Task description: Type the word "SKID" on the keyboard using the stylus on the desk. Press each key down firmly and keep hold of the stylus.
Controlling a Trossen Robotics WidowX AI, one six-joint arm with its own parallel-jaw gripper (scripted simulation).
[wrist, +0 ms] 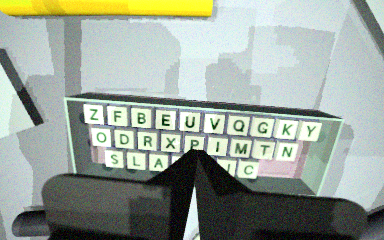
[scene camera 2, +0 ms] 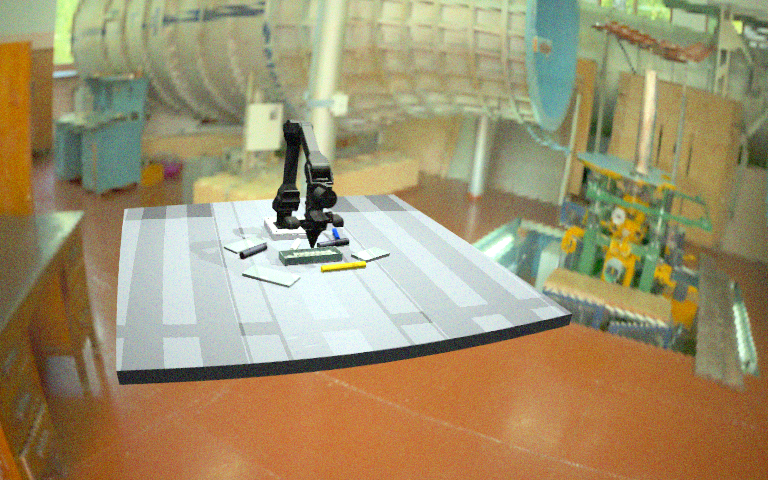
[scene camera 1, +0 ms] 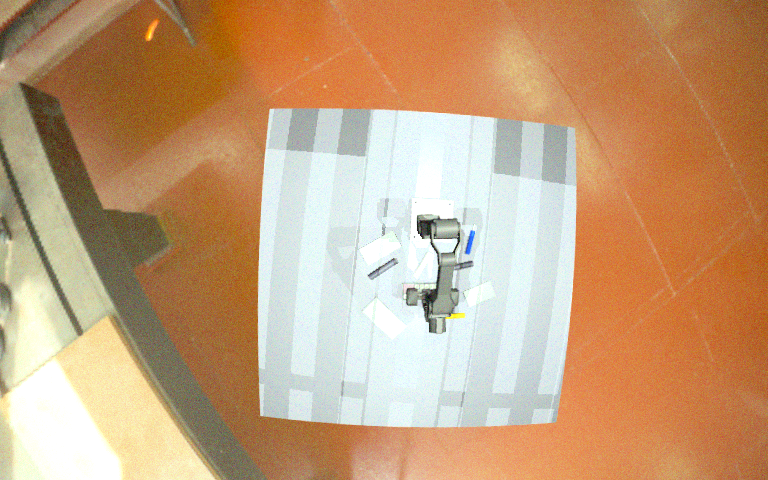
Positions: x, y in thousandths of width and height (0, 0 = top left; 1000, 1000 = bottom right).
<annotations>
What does my gripper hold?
Nothing.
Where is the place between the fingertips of my gripper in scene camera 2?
At 407, 516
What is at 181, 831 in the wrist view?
My gripper.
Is my gripper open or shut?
Shut.
</annotations>
